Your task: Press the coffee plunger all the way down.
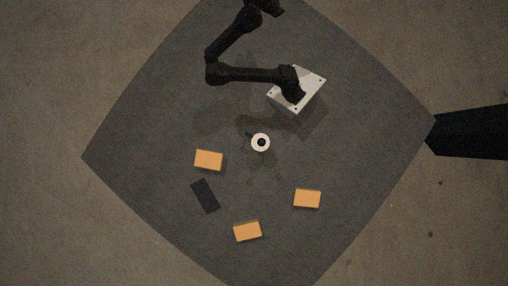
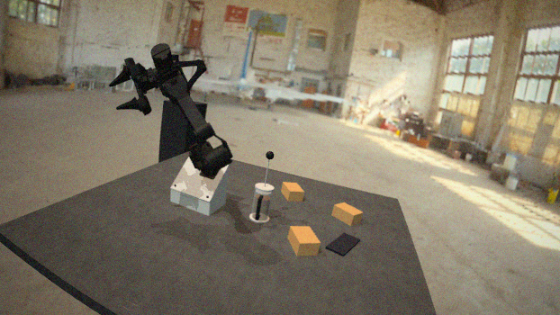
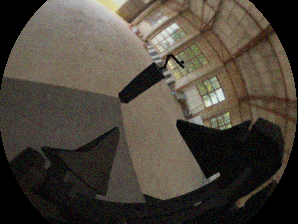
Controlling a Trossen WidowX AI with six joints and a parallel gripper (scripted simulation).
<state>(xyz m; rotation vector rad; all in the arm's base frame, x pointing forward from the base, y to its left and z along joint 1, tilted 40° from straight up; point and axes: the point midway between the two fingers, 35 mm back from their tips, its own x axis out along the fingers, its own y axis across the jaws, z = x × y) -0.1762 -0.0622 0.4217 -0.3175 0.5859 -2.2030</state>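
Right now the coffee press is 42 cm ahead of my gripper tip, 34 cm to the left of it and 28 cm below it. Round my gripper tip: flat black pad 75 cm ahead, 40 cm below, 34 cm to the left.
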